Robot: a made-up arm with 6 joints.
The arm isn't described. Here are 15 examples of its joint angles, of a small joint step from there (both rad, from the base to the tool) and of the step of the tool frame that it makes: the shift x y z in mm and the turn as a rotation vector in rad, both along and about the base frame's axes.
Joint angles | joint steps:
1: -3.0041 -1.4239 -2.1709 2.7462 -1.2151 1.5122 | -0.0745 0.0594 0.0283 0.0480 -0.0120 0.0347
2: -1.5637 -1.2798 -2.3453 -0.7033 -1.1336 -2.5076 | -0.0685 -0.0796 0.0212 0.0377 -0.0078 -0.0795
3: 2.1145 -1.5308 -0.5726 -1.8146 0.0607 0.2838 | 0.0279 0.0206 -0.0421 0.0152 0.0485 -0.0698
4: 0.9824 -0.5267 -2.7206 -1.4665 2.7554 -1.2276 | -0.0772 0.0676 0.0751 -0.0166 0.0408 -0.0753
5: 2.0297 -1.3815 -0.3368 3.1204 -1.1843 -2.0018 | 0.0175 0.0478 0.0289 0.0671 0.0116 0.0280
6: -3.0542 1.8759 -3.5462 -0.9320 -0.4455 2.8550 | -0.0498 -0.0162 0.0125 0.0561 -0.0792 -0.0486
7: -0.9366 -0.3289 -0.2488 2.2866 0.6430 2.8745 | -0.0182 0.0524 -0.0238 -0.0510 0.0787 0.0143
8: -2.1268 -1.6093 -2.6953 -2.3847 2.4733 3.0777 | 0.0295 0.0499 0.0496 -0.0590 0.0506 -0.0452
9: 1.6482 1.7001 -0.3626 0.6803 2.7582 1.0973 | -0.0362 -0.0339 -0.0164 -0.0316 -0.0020 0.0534
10: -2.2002 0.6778 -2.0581 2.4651 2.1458 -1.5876 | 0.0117 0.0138 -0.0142 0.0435 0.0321 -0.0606
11: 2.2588 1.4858 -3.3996 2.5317 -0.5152 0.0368 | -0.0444 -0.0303 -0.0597 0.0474 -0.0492 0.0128
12: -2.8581 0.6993 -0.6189 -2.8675 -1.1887 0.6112 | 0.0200 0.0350 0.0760 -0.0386 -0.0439 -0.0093
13: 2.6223 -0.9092 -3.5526 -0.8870 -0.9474 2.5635 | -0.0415 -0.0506 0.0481 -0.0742 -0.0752 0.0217
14: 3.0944 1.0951 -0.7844 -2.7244 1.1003 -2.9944 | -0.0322 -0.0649 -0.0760 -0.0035 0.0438 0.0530
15: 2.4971 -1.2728 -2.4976 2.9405 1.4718 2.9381 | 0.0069 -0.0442 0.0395 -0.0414 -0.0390 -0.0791
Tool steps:
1: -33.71 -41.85 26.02 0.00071 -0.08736 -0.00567
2: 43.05 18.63 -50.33 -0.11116 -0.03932 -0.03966
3: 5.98 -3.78 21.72 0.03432 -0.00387 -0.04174
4: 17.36 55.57 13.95 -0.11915 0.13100 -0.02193
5: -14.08 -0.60 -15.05 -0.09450 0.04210 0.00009
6: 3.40 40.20 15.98 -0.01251 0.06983 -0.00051
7: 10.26 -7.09 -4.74 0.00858 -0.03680 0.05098
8: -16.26 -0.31 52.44 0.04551 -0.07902 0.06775
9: 2.71 9.10 -3.01 0.03503 0.07627 0.00099
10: 3.99 0.78 2.65 -0.08792 -0.02546 -0.02293
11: 37.70 2.32 43.18 0.00036 0.08474 -0.05256
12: 29.75 13.13 11.04 0.01983 -0.15205 0.05884
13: -26.13 -25.61 -5.24 -0.01950 0.05062 -0.12556
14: -84.45 19.03 25.91 -0.00797 0.20116 -0.05725
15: 6.13 -2.62 -8.27 -0.08873 0.04618 0.01622
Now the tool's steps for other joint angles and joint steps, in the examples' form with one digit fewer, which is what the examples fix.
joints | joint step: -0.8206 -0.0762 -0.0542 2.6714 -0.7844 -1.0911 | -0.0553 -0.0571 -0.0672 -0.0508 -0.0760 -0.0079
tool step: 12.8 -31.9 18.8 -0.0682 -0.0052 -0.0061
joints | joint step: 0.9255 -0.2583 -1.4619 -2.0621 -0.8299 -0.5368 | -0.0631 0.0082 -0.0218 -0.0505 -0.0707 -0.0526
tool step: 23.4 -18.4 -3.9 -0.0497 -0.0834 0.0041
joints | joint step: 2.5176 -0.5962 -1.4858 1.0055 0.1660 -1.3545 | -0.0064 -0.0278 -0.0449 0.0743 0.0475 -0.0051
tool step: 24.9 -20.0 21.7 -0.0013 0.0621 0.0651
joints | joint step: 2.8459 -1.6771 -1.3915 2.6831 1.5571 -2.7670 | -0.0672 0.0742 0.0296 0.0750 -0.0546 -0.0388
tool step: -71.2 2.4 47.7 -0.1074 -0.1088 -0.0014
